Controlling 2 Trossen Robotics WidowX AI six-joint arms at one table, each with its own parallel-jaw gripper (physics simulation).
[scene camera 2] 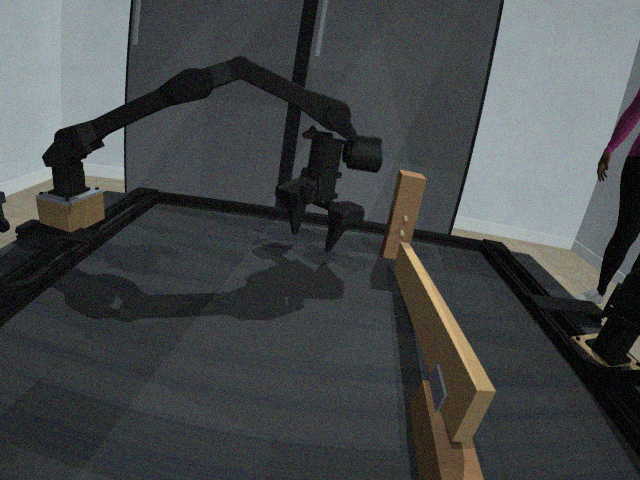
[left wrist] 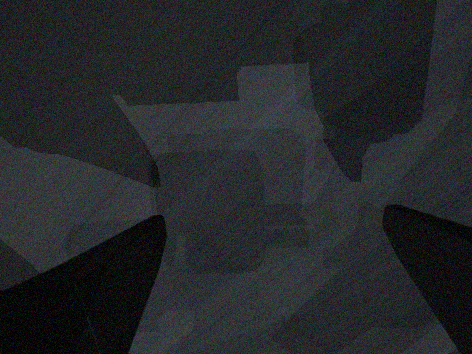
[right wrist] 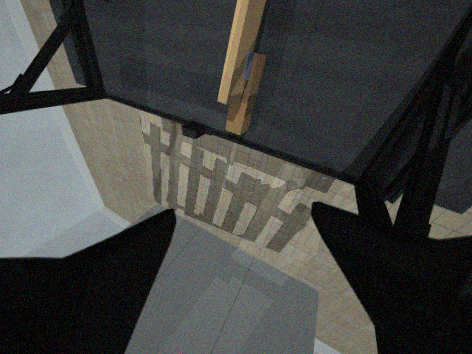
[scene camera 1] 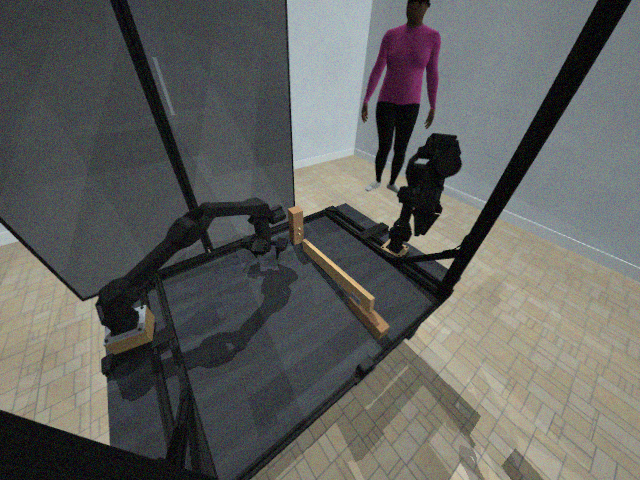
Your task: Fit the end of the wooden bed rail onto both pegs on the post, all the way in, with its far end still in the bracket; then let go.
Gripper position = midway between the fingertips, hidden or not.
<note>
My left gripper (scene camera 2: 310, 242) is open, with nothing in its grasp. My right gripper (scene camera 1: 419, 235) is open, with nothing in its grasp. Also in view: a wooden bed rail (scene camera 2: 469, 391) and a wooden post (scene camera 2: 409, 188).
The wooden bed rail is seen too in the right wrist view (right wrist: 244, 31) and in scene camera 1 (scene camera 1: 344, 280). My left gripper also shows in the left wrist view (left wrist: 272, 220) and in scene camera 1 (scene camera 1: 267, 258). My right gripper also shows in the right wrist view (right wrist: 243, 211).
</note>
